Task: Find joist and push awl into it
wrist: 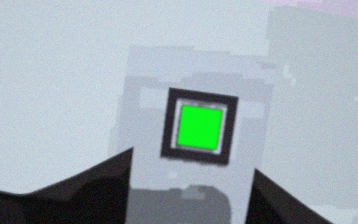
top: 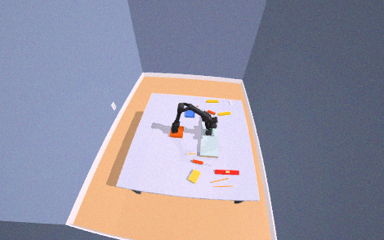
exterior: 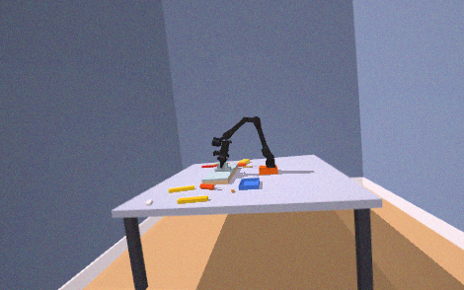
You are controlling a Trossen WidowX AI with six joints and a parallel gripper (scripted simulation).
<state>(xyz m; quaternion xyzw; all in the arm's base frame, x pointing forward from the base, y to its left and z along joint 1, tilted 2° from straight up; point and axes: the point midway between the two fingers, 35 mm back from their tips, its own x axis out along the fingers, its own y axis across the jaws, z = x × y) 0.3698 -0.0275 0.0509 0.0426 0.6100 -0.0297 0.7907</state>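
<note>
My gripper tip is 20 cm past the blue tray, 34 cm to the right of it and 5 cm above it. From my gripper tip the other things lie so: awl: 23 cm behind, 23 cm to the right, 6 cm below; then red level: 14 cm ahead, 43 cm to the right, 5 cm below; then stud finder: 2 cm above.
</note>
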